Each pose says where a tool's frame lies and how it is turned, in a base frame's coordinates. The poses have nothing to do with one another.
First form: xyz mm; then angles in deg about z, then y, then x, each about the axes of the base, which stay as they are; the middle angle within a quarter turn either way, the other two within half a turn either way.
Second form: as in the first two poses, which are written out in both.
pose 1, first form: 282.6 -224.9 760.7 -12.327 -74.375 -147.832
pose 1, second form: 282.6 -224.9 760.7 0.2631 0.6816 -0.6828 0.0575 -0.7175 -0.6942
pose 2, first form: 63.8 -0.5 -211.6 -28.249 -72.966 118.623
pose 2, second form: 63.8 -0.5 -211.6 0.2580 -0.5126 -0.8189 0.1386 -0.8192 0.5565
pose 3, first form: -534.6 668.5 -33.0 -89.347 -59.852 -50.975
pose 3, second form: -534.6 668.5 -33.0 0.0057 -0.6220 0.7830 0.5022 0.6789 0.5356
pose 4, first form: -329.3 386.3 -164.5 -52.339 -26.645 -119.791
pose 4, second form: -329.3 386.3 -164.5 0.5461 0.6311 0.5509 0.7076 0.0045 -0.7066
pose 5, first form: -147.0 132.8 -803.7 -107.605 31.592 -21.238
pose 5, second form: -147.0 132.8 -803.7 -0.2576 -0.8310 0.4930 0.8119 -0.4628 -0.3559
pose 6, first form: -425.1 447.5 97.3 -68.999 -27.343 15.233
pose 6, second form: -425.1 447.5 97.3 0.3183 -0.9440 -0.0865 0.8293 0.2331 0.5079
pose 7, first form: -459.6 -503.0 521.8 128.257 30.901 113.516
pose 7, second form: -459.6 -503.0 521.8 -0.5313 -0.6049 0.5931 -0.6738 -0.1227 -0.7287
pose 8, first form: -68.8 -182.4 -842.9 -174.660 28.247 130.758
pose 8, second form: -68.8 -182.4 -842.9 -0.8771 -0.2962 -0.3781 0.0820 0.6834 -0.7254
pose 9, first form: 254.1 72.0 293.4 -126.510 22.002 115.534
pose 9, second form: 254.1 72.0 293.4 -0.5516 0.1453 -0.8213 0.7452 0.5282 -0.4071
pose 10, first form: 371.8 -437.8 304.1 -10.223 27.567 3.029
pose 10, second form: 371.8 -437.8 304.1 0.8724 -0.1532 -0.4642 0.1573 0.9871 -0.0300
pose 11, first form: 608.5 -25.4 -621.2 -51.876 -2.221 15.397
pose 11, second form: 608.5 -25.4 -621.2 0.6169 -0.7648 -0.1858 0.7861 0.5871 0.1933
